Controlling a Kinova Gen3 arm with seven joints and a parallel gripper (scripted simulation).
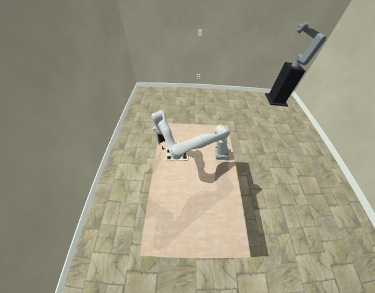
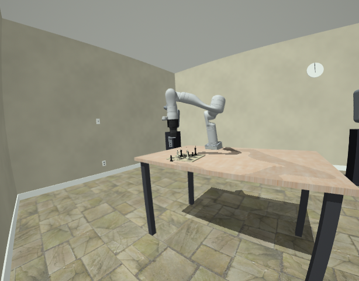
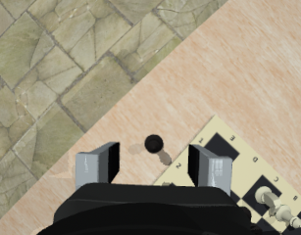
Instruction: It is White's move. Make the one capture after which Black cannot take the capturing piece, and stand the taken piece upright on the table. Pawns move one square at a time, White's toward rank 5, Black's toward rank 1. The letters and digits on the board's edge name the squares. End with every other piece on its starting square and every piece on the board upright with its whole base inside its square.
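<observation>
Right now my hand is 11 cm past the white chess piece, 6 cm to the right of it and 8 cm above it. The rest, counted from my hand: white piece (14 cm behind, 5 cm to the right, 10 cm below); then chessboard (14 cm behind, 2 cm to the left, 12 cm below).
</observation>
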